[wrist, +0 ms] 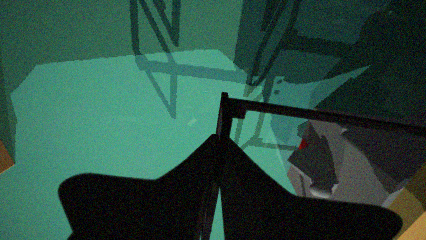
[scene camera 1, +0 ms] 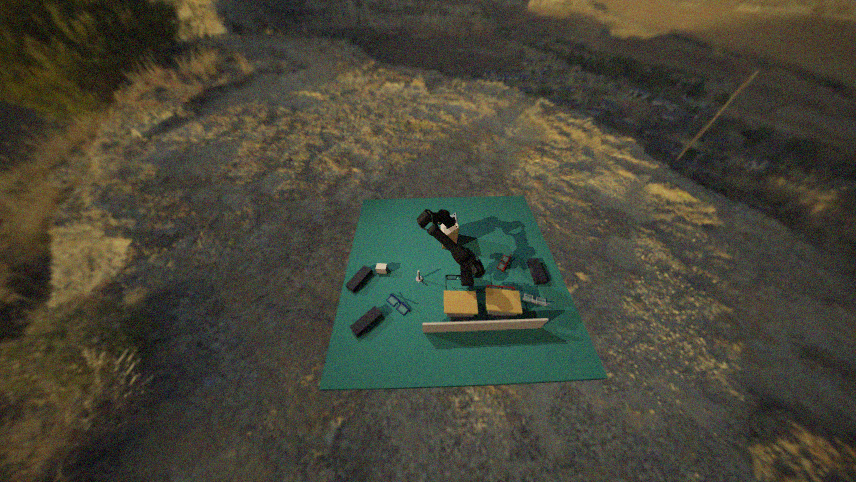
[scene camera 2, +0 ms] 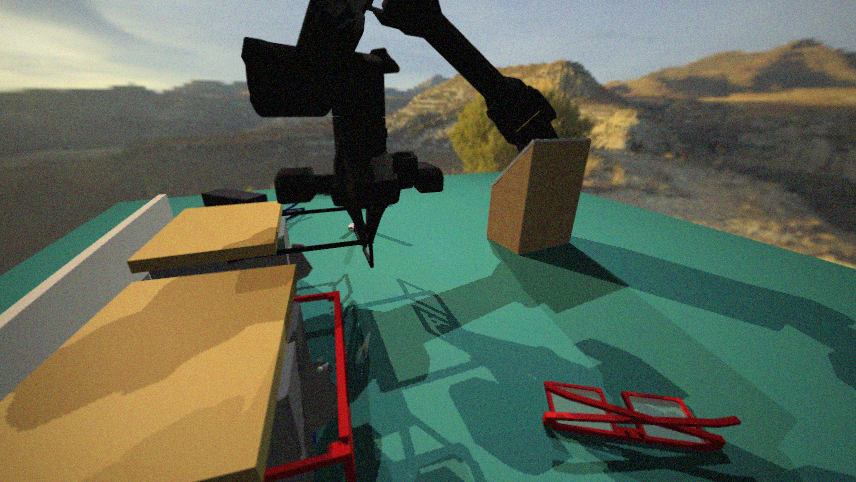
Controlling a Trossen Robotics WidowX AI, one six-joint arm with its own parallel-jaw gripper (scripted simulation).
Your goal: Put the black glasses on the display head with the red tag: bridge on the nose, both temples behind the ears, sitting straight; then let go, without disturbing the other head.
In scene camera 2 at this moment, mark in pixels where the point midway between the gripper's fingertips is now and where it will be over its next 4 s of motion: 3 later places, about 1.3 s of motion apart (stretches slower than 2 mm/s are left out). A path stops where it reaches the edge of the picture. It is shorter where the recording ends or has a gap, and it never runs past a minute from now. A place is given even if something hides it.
My gripper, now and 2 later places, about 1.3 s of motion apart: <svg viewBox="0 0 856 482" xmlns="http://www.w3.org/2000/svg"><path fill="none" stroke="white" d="M367 246L318 254L312 261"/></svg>
